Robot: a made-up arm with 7 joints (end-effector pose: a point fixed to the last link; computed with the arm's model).
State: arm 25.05 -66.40 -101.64 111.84 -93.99 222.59 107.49
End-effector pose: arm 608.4 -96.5 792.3 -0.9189 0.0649 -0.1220 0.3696
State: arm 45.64 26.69 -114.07 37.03 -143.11 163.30 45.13
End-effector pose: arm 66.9 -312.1 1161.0 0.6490 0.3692 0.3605 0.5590
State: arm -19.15 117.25 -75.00 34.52 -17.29 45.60 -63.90
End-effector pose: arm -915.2 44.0 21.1 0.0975 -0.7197 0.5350 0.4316
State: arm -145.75 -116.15 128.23 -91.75 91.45 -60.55 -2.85
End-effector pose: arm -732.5 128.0 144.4 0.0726 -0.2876 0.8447 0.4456
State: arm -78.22 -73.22 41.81 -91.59 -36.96 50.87 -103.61
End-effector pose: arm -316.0 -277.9 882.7 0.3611 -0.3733 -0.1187 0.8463
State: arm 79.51 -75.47 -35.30 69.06 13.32 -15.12 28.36
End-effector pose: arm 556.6 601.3 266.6 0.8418 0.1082 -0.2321 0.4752
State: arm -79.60 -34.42 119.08 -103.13 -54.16 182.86 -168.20
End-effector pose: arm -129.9 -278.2 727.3 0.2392 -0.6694 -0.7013 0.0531
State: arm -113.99 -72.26 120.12 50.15 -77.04 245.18 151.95
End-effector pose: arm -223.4 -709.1 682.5 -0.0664 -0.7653 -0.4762 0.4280
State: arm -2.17 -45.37 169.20 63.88 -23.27 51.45 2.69
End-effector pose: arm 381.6 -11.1 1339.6 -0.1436 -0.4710 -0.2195 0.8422
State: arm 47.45 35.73 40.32 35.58 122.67 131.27 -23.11
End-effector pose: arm -204.7 -45.9 1108.2 -0.2177 0.1478 -0.0514 0.9634
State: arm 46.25 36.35 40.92 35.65 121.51 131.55 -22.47
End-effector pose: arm -209.9 -47.7 1105.6 -0.2101 0.1476 -0.0625 0.9644
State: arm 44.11 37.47 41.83 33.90 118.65 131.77 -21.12
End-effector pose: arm -220.5 -58.2 1108.9 -0.1777 0.1431 -0.0788 0.9704
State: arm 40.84 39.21 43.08 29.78 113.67 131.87 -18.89
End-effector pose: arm -240.0 -80.7 1117.9 -0.1133 0.1314 -0.0996 0.9798
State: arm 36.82 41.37 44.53 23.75 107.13 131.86 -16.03
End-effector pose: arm -269.8 -113.7 1127.2 -0.0246 0.1117 -0.1199 0.9862
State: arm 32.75 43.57 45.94 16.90 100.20 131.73 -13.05
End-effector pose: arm -306.0 -151.0 1130.8 0.0710 0.0862 -0.1340 0.9847
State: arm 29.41 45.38 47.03 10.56 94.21 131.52 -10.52
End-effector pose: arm -340.0 -184.9 1127.4 0.1543 0.0615 -0.1396 0.9762
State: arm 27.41 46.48 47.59 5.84 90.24 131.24 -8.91
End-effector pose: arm -362.6 -209.9 1122.0 0.2115 0.0440 -0.1384 0.9665
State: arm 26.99 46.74 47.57 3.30 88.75 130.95 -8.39
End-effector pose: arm -369.4 -224.6 1120.4 0.2381 0.0374 -0.1333 0.9613
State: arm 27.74 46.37 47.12 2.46 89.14 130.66 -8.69
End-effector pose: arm -364.1 -231.4 1123.8 0.2418 0.0390 -0.1266 0.9612
